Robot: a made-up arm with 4 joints.
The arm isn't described. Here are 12 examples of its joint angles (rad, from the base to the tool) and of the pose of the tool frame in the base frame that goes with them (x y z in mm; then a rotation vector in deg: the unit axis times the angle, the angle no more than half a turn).
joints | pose
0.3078 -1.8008 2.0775 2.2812 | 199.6 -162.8 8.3 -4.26 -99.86 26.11
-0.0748 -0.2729 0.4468 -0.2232 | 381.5 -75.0 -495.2 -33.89 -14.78 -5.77
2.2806 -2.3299 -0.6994 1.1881 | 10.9 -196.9 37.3 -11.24 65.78 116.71
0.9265 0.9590 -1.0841 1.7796 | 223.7 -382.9 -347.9 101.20 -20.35 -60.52
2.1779 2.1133 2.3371 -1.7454 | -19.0 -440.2 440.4 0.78 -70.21 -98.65
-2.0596 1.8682 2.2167 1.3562 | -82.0 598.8 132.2 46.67 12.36 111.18
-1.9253 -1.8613 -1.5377 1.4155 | -26.7 123.4 211.4 -54.52 98.68 -55.71
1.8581 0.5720 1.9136 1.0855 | 205.3 -526.0 463.2 -148.37 38.98 -22.06
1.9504 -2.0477 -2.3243 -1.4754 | 34.2 -157.4 53.1 -38.68 -20.67 119.60
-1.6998 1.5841 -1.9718 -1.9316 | -17.5 589.7 177.2 75.95 67.98 74.30
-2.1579 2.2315 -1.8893 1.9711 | 5.0 504.4 386.5 -8.28 -84.41 96.33
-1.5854 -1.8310 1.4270 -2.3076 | 85.5 134.2 2.9 -81.91 107.40 -56.13
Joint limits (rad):
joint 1: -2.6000..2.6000
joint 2: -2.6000..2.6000
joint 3: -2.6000..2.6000
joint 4: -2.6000..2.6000
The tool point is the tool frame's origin. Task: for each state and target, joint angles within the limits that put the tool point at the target. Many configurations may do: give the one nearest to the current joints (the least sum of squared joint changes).
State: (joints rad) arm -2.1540 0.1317 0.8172 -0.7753
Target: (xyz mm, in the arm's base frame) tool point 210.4 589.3 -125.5
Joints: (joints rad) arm -1.5627 0.6547 1.0885 -1.0217
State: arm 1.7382 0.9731 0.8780 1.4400
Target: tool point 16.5 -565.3 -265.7
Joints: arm 1.1449 1.1569 0.2705 1.9983
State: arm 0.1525 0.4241 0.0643 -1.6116
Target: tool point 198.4 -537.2 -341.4
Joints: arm 0.7802 0.4580 0.0074 -1.0422
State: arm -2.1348 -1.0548 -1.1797 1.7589
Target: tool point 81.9 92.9 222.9
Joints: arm -1.9220 -1.5542 -1.2044 1.5847
